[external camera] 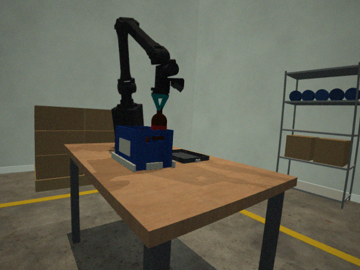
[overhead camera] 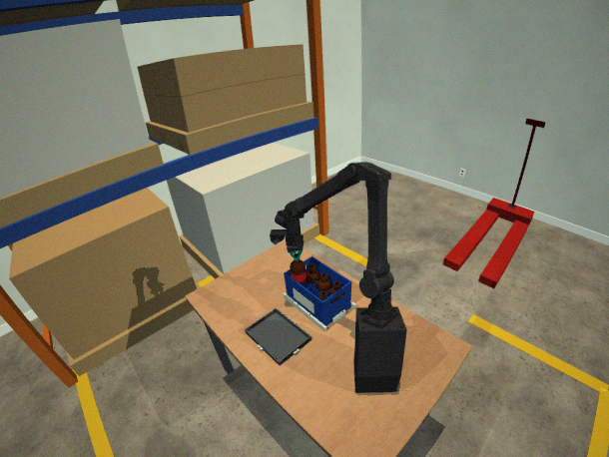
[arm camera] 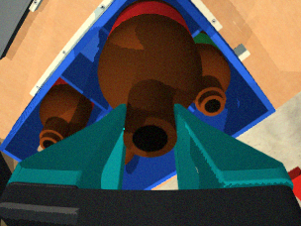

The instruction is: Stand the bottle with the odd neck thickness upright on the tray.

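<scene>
Now: the bottle 60 mm below my hand. Also, from my hand: crate 190 mm below, 90 mm behind, 30 mm to the right; dark tray 260 mm below, 250 mm to the left, 80 mm behind.
</scene>
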